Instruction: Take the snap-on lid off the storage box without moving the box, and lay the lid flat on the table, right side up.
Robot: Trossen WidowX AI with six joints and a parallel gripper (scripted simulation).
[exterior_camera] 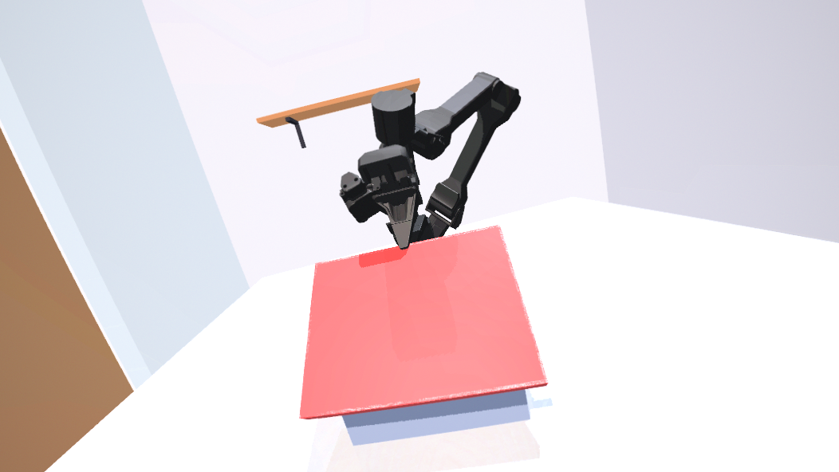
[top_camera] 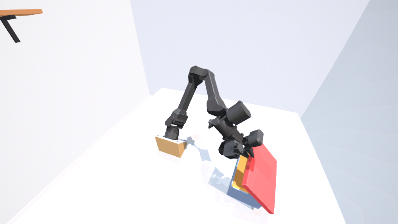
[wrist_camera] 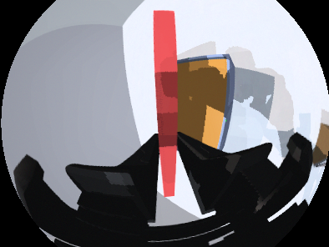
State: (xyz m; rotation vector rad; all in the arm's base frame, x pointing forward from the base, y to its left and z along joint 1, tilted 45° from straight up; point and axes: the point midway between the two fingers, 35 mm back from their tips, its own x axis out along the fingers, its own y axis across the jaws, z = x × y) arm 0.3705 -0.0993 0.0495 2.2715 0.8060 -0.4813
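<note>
The red lid is 70 mm ahead of my gripper tip, 10 mm to the right of it and 50 mm below it. Also, from my gripper tip: pale blue storage box 30 mm ahead, 140 mm below.
</note>
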